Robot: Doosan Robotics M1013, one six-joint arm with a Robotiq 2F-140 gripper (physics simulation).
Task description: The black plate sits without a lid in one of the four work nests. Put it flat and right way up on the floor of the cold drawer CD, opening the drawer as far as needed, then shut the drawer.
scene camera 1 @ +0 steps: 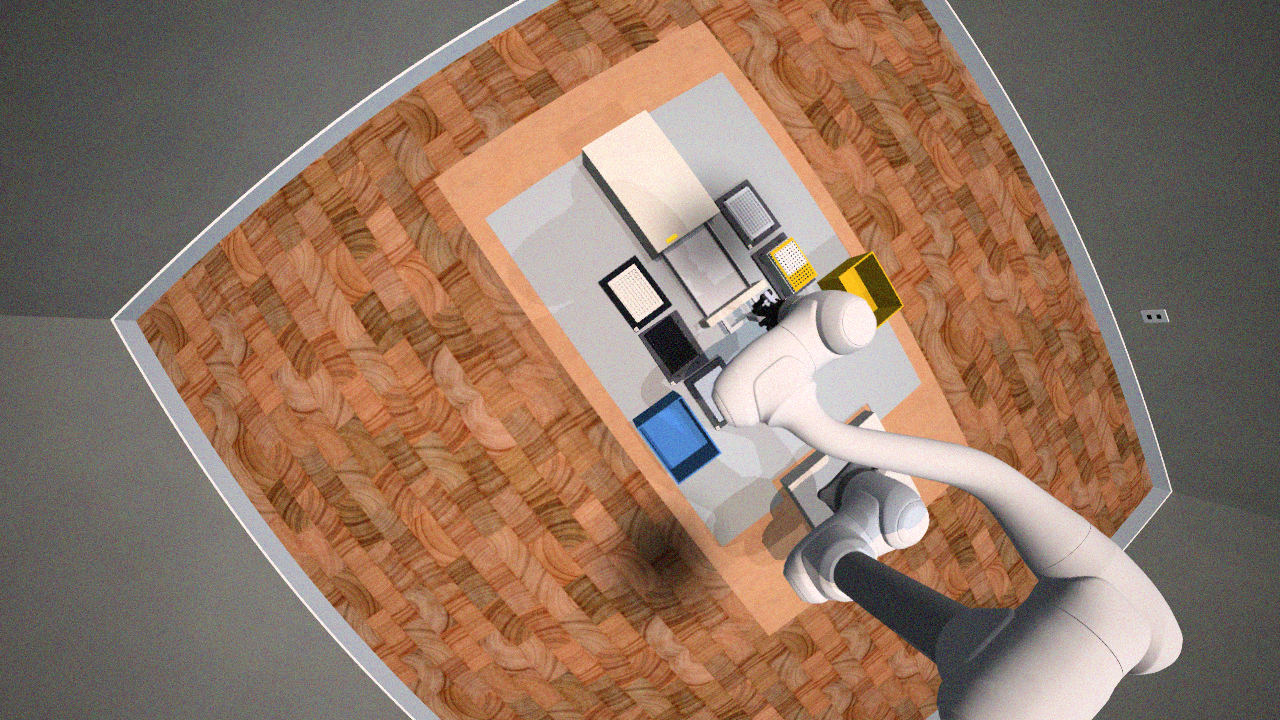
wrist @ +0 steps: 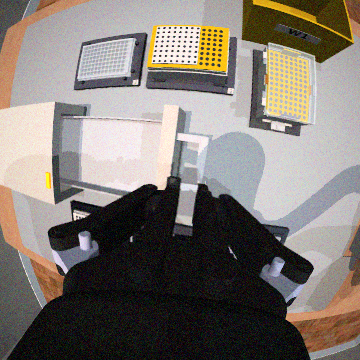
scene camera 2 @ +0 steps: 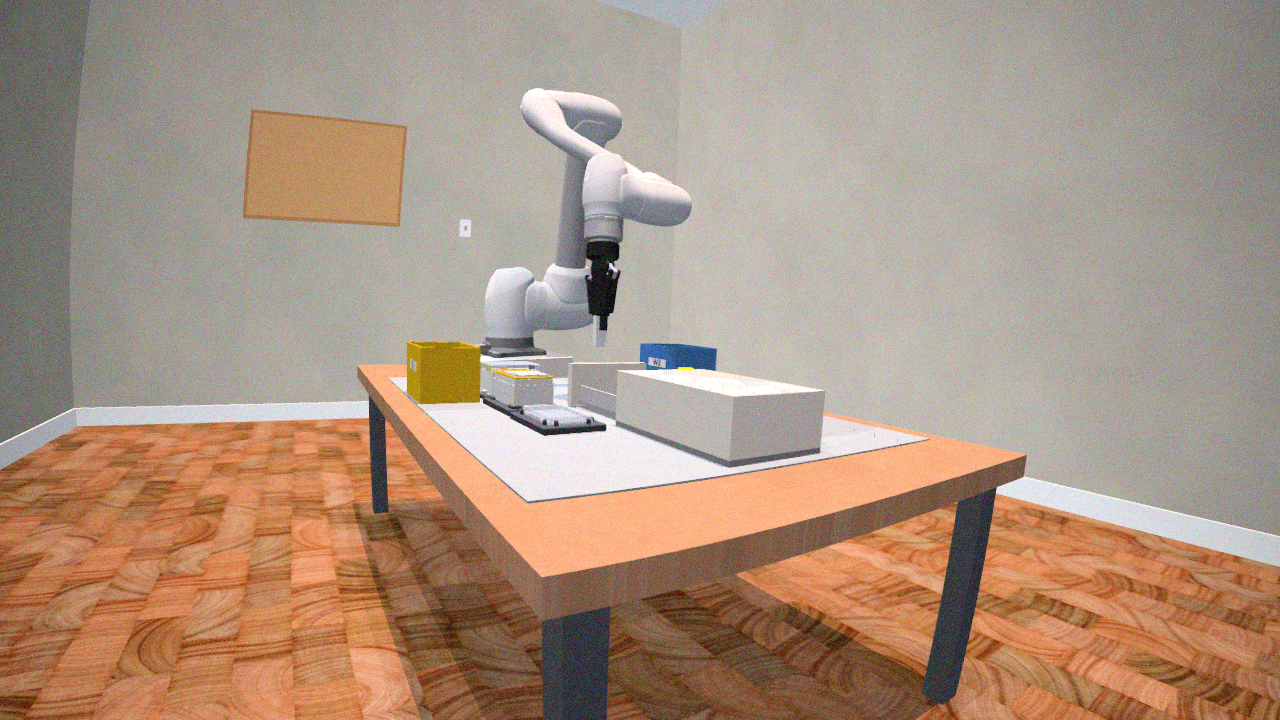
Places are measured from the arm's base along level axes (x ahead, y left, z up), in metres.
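Pixels of known places: gripper, between the fingertips: (scene camera 1: 751, 314) (wrist: 188, 178) (scene camera 2: 600, 346); arm's base, origin of its link: (scene camera 1: 853, 492) (scene camera 2: 509, 354).
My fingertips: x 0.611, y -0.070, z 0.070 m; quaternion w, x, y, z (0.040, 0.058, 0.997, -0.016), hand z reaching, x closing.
For each thing: its top centre in the pictures, then the offset to it from my fingertips. "spot": a spot on its surface instead.
- black plate, centre of its top: (scene camera 1: 672, 345) 0.065 m ahead, 0.185 m left, 0.091 m down
- cold drawer CD, a spot on its surface: (wrist: 120, 150) (scene camera 1: 709, 270) spot: 0.144 m ahead, 0.025 m right, 0.110 m down
- pale handle, a spot on its surface: (wrist: 192, 137) spot: 0.000 m ahead, 0.050 m right, 0.053 m down
- clear plate, centre of its top: (scene camera 2: 556, 410) (wrist: 102, 57) (scene camera 1: 750, 212) 0.187 m ahead, 0.220 m right, 0.101 m down
- yellow-and-white rack, centre of its top: (wrist: 187, 43) (scene camera 2: 522, 371) (scene camera 1: 794, 263) 0.009 m ahead, 0.199 m right, 0.051 m down
- lidded yellow rack, centre of its top: (wrist: 293, 81) (scene camera 2: 510, 363) 0.156 m back, 0.148 m right, 0.050 m down
- yellow bin, centre of its top: (scene camera 2: 442, 344) (scene camera 1: 872, 291) 0.185 m back, 0.309 m right, 0.008 m down
- blue bin, centre of its top: (scene camera 1: 680, 441) (scene camera 2: 677, 345) 0.110 m back, 0.336 m left, 0.008 m down
- black-framed light plate, centre of its top: (scene camera 1: 636, 292) 0.227 m ahead, 0.164 m left, 0.101 m down
The black plate (scene camera 1: 672, 346) sits without a lid in a dark nest in scene camera 1; I cannot make it out in the wrist view. The cold drawer CD (scene camera 1: 707, 268) (wrist: 120, 150) stands pulled out of its cream cabinet (scene camera 1: 648, 183) (scene camera 2: 680, 411) (wrist: 27, 150), with no plate visible on its light floor. Its cream front panel (scene camera 2: 608, 368) (wrist: 170, 145) carries a pale handle (wrist: 192, 137) on the outer side. My gripper (scene camera 1: 744, 311) (scene camera 2: 600, 338) (wrist: 188, 178) points down, shut and empty. Its tips appear close to the handle in the wrist view; whether they touch is unclear.
A clear plate (scene camera 1: 749, 212) (wrist: 106, 59), a yellow-and-white rack (scene camera 1: 791, 263) (wrist: 190, 47) and a lidded yellow rack (wrist: 288, 85) stand beside the drawer. A yellow bin (scene camera 2: 443, 373) and a blue bin (scene camera 1: 671, 429) stand near opposite edges. A black-framed light plate (scene camera 1: 634, 292) sits near the black plate.
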